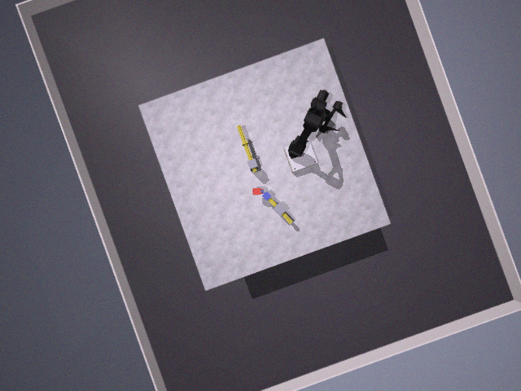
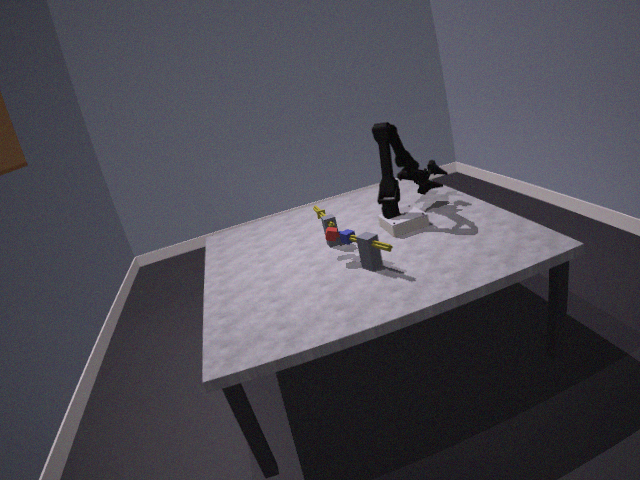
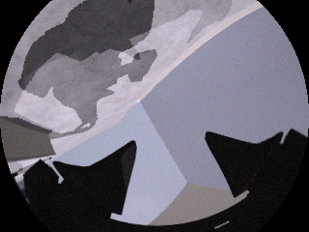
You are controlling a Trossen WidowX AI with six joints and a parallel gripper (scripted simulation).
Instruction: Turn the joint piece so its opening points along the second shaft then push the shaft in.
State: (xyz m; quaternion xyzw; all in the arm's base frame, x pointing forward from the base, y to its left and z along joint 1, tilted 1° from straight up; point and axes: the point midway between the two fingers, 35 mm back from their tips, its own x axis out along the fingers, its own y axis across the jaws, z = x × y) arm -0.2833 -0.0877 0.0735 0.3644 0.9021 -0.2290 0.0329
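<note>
The red square joint piece is 60 cm ahead of my gripper tip, 23 cm to the left of it and 1 cm below it.
</note>
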